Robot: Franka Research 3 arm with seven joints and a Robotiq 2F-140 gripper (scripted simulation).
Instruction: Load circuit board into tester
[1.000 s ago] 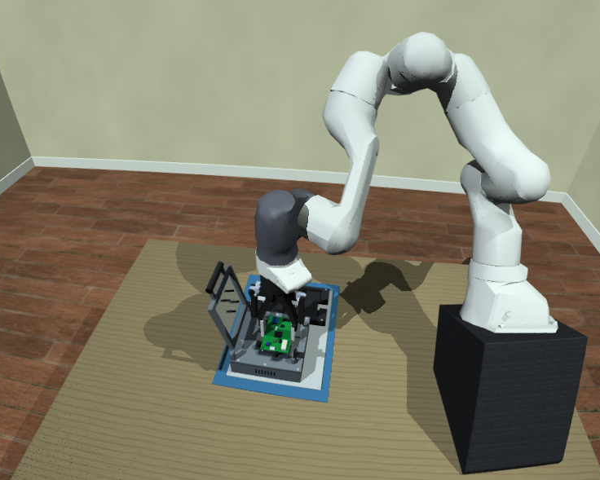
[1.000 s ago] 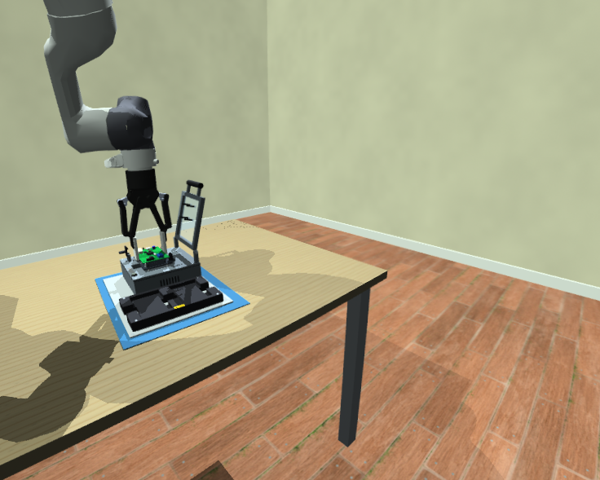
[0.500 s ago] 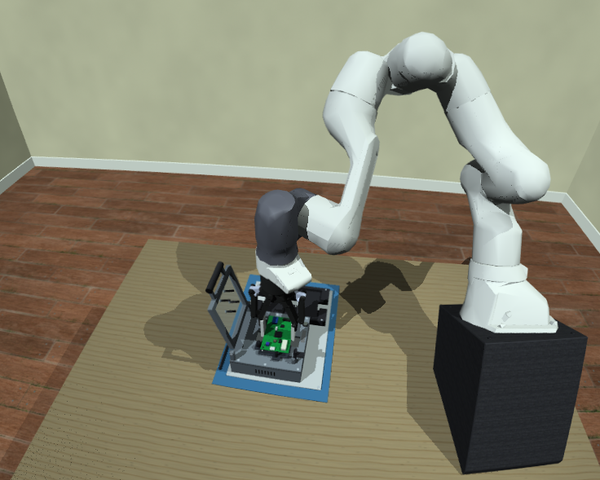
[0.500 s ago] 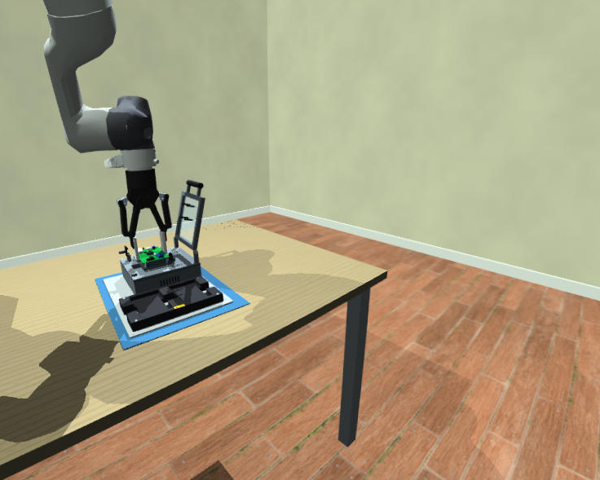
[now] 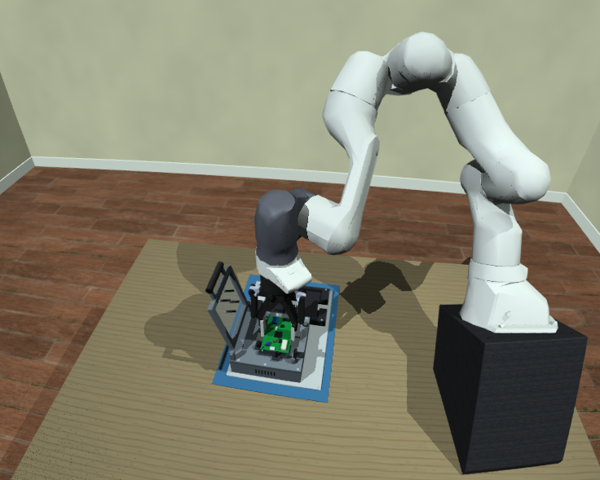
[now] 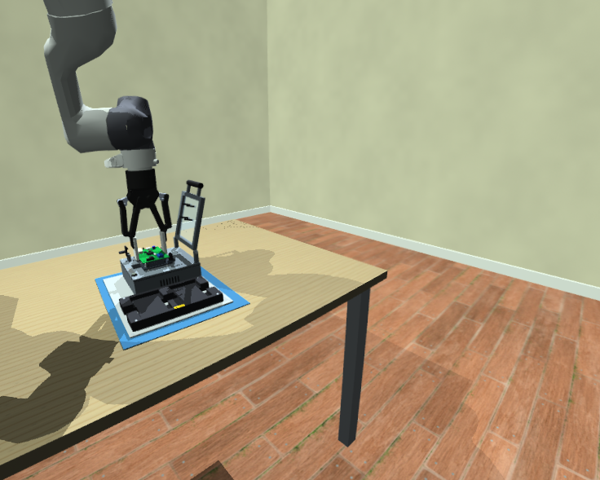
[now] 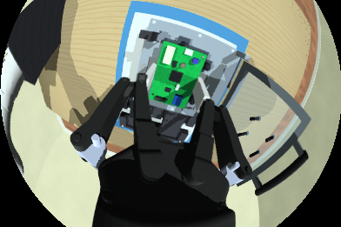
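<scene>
Now: hand 2 cm above the green circuit board. From my hand the other things lie so: lid: 13 cm ahead, 8 cm above, 1 cm to the left.
</scene>
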